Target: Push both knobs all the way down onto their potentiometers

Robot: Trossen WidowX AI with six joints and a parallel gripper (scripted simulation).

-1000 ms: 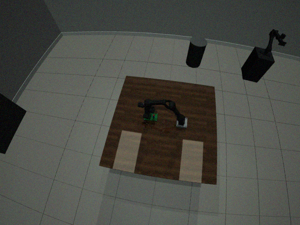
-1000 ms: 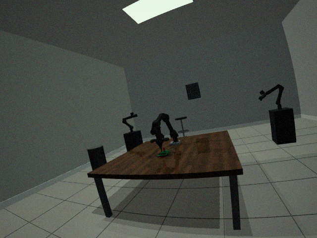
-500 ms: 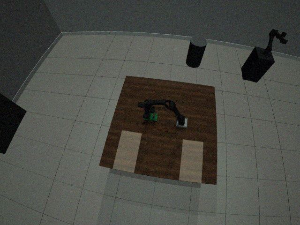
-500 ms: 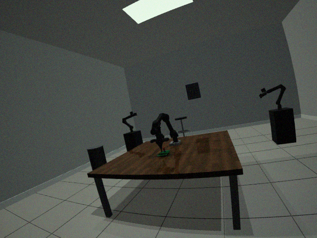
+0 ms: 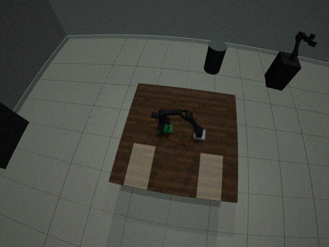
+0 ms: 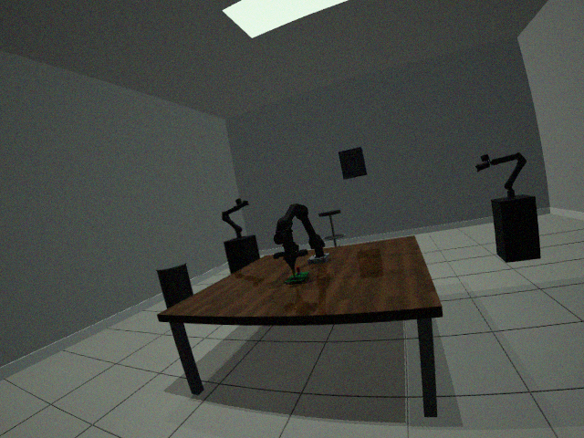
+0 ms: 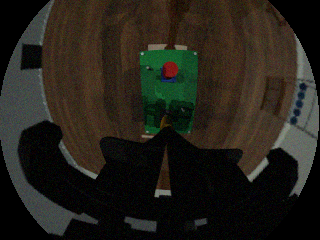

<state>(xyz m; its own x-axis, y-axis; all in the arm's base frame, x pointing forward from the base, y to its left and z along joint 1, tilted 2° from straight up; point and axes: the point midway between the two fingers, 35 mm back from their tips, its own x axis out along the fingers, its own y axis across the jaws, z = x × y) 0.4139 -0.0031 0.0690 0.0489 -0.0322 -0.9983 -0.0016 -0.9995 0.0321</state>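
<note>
Right now the red knob is 70 mm behind my gripper tip, 20 mm below it and 10 mm to the right of it. The rest, counted from my gripper tip: yellow knob 10 mm below.
</note>
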